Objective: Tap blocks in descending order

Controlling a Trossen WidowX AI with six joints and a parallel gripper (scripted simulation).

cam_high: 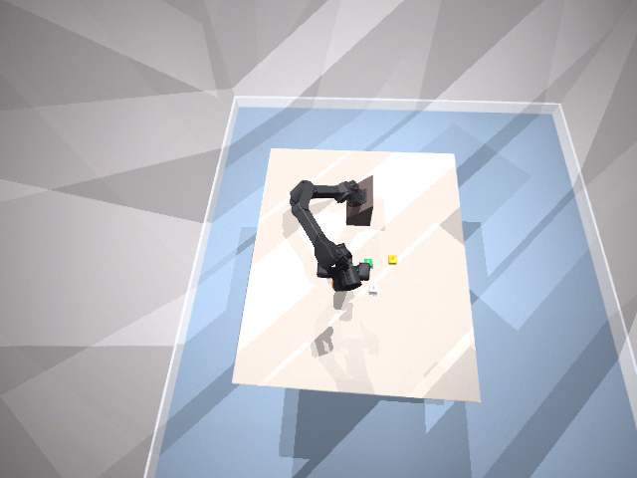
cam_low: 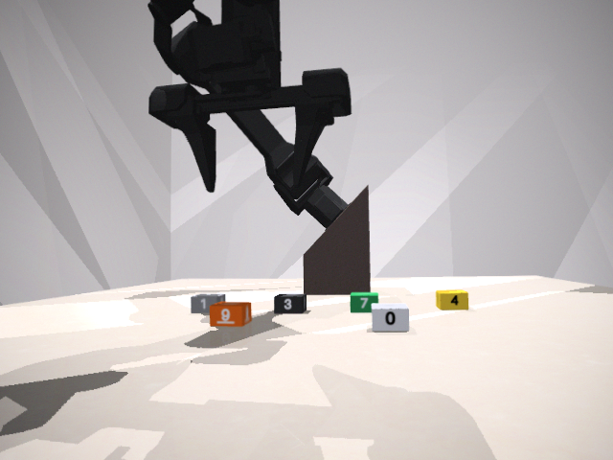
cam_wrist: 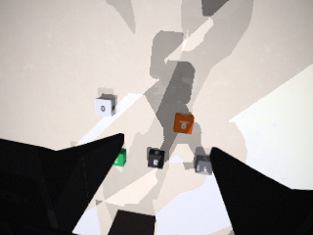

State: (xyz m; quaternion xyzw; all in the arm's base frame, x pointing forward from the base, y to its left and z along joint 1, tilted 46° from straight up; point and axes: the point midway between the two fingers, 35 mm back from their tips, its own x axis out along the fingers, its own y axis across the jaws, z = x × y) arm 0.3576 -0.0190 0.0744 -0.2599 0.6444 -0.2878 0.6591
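The orange 9 block lies 2 cm behind my gripper tip, 3 cm to the right of it and 12 cm below it. Round my gripper tip: white 0 block 12 cm to the left, 12 cm below; black 3 block 10 cm behind, 2 cm to the left, 12 cm below; grey 1 block 10 cm behind, 8 cm to the right, 12 cm below.
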